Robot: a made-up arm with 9 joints. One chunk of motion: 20 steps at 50 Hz.
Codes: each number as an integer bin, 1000 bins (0 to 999) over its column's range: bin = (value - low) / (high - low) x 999, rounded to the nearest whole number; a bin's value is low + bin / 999 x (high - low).
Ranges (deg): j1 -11..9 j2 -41..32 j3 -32..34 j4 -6..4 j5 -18..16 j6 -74..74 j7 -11..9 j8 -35..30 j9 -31..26
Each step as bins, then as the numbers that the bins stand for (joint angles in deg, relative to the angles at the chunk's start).
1 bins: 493 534 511 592 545 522 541 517 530
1 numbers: -1.13 -1.98 1.76 -0.07 0.55 3.33 -0.17 -1.36 -0.76
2 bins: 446 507 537 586 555 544 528 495 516
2 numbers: -2.07 -3.95 3.48 -0.13 0.89 6.59 -0.43 -2.79 -1.56
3 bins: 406 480 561 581 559 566 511 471 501
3 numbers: -2.87 -5.92 5.06 -0.18 1.03 9.85 -0.77 -4.35 -2.41
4 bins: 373 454 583 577 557 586 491 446 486
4 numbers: -3.53 -7.82 6.52 -0.22 0.96 12.81 -1.17 -5.98 -3.27
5 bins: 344 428 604 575 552 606 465 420 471
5 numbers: -4.11 -9.72 7.90 -0.24 0.79 15.78 -1.69 -7.67 -4.13
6 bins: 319 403 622 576 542 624 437 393 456
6 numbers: -4.61 -11.55 9.09 -0.23 0.45 18.44 -2.25 -9.43 -4.98
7 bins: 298 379 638 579 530 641 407 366 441
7 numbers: -5.03 -13.31 10.15 -0.20 0.04 20.96 -2.85 -11.19 -5.84
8 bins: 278 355 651 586 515 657 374 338 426
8 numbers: -5.43 -15.06 11.01 -0.13 -0.47 23.33 -3.51 -13.01 -6.69
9 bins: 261 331 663 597 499 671 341 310 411
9 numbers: -5.77 -16.81 11.80 -0.02 -1.02 25.41 -4.17 -14.83 -7.55
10 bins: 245 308 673 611 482 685 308 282 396
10 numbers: -6.10 -18.49 12.46 0.12 -1.60 27.48 -4.83 -16.65 -8.41
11 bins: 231 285 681 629 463 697 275 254 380
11 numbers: -6.38 -20.17 12.99 0.30 -2.24 29.26 -5.49 -18.47 -9.32
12 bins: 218 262 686 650 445 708 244 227 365
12 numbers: -6.64 -21.85 13.32 0.51 -2.85 30.89 -6.12 -20.23 -10.17
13 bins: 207 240 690 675 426 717 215 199 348
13 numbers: -6.86 -23.46 13.59 0.76 -3.50 32.22 -6.70 -22.05 -11.14
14 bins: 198 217 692 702 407 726 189 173 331
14 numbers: -7.04 -25.14 13.72 1.03 -4.15 33.56 -7.22 -23.74 -12.11
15 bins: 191 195 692 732 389 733 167 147 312
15 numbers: -7.18 -26.75 13.72 1.33 -4.76 34.59 -7.66 -25.44 -13.20
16 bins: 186 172 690 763 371 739 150 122 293
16 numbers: -7.28 -28.43 13.59 1.64 -5.37 35.48 -8.00 -27.06 -14.28
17 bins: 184 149 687 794 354 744 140 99 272
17 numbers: -7.32 -30.11 13.39 1.95 -5.95 36.22 -8.20 -28.56 -15.48
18 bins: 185 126 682 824 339 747 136 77 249
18 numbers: -7.30 -31.79 13.06 2.25 -6.46 36.67 -8.28 -29.99 -16.79
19 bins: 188 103 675 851 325 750 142 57 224
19 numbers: -7.24 -33.47 12.59 2.52 -6.94 37.11 -8.16 -31.29 -18.22
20 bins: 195 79 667 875 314 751 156 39 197
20 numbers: -7.10 -35.23 12.07 2.76 -7.31 37.26 -7.88 -32.46 -19.76
